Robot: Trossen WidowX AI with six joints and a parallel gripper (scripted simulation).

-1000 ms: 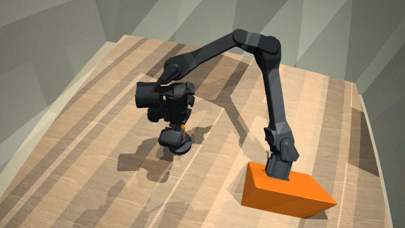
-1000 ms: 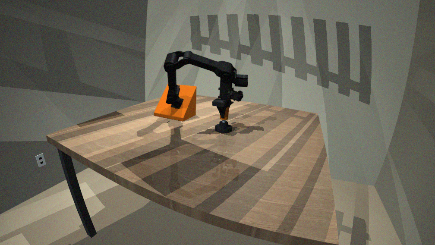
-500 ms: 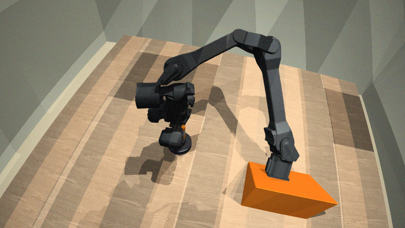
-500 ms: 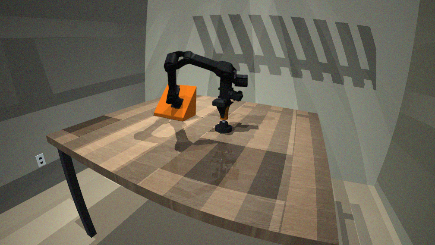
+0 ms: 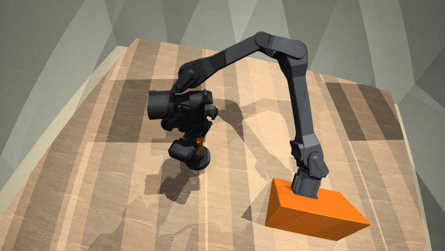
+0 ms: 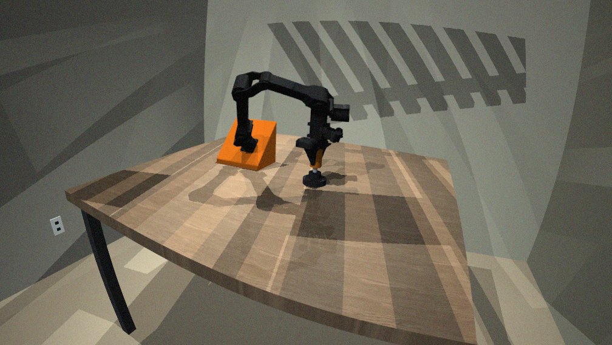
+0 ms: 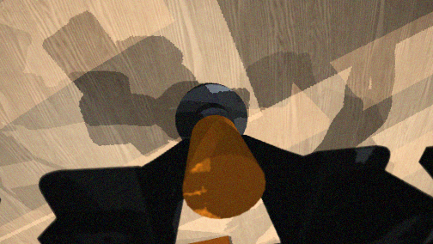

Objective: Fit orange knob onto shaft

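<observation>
Now: the orange knob 3 cm above my gripper tip. Also, from my gripper tip: round pedestal 4 cm below.
</observation>
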